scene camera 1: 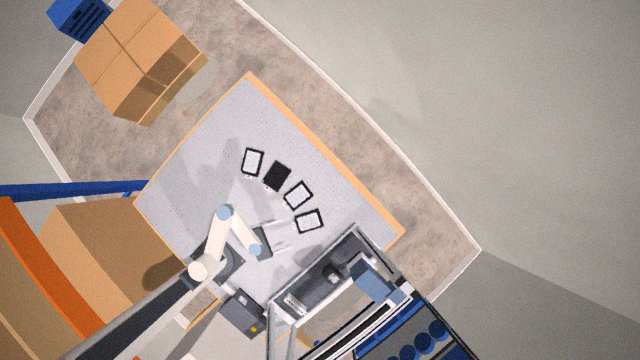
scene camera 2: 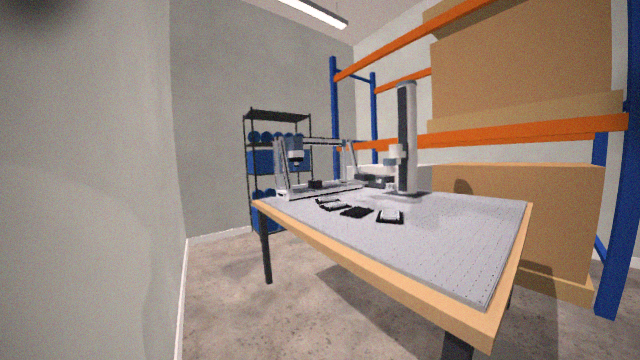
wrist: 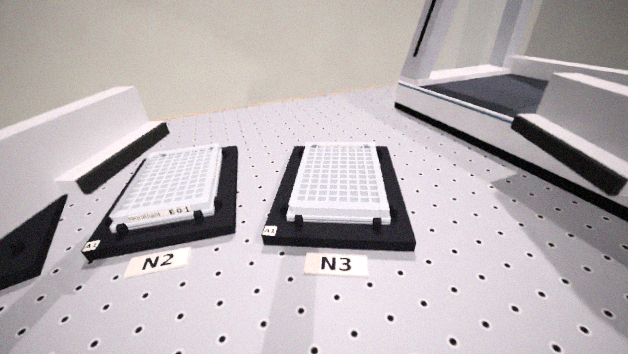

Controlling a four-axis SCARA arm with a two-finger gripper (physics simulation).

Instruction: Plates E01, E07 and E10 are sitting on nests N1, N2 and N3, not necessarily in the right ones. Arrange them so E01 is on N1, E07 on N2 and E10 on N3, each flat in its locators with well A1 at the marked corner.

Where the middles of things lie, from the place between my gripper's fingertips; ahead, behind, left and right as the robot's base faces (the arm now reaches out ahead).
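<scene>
From my hand: plate E10 (wrist: 337,182), 110 mm ahead, 50 mm to the right, 110 mm below; nest N3 (wrist: 398,236), 110 mm ahead, 50 mm to the right, 120 mm below; plate E01 (wrist: 170,185), 170 mm ahead, 110 mm to the left, 110 mm below; nest N2 (wrist: 223,222), 170 mm ahead, 110 mm to the left, 120 mm below.
</scene>
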